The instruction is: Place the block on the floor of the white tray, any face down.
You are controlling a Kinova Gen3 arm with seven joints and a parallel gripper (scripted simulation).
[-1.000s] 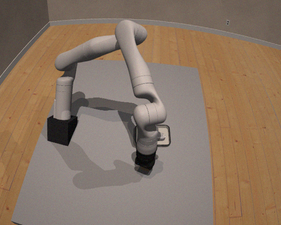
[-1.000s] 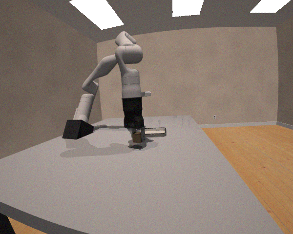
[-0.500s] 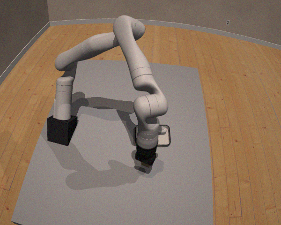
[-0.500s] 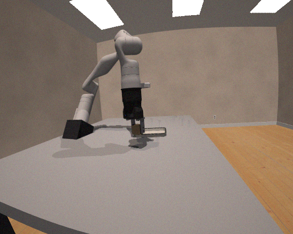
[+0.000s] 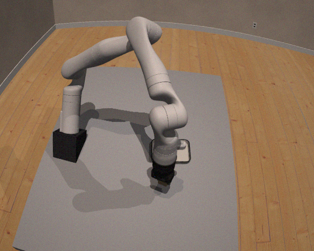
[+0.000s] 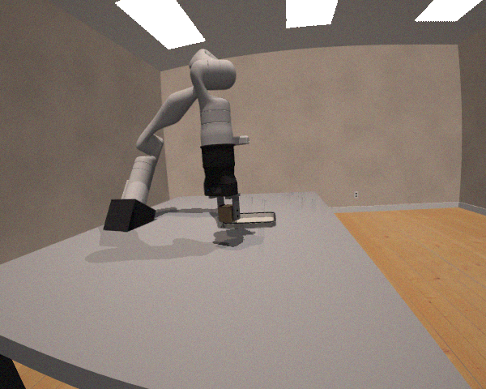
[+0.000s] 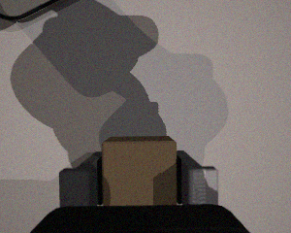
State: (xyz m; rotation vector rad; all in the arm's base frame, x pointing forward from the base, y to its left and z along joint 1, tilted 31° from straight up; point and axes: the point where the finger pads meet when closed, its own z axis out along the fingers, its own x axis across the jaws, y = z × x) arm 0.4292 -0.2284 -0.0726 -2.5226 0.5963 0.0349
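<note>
Now: hand 200 mm to the right of the white tray, 70 mm above it and 30 mm short of it. From my hand the other things lie so: block (right at my hand).
</note>
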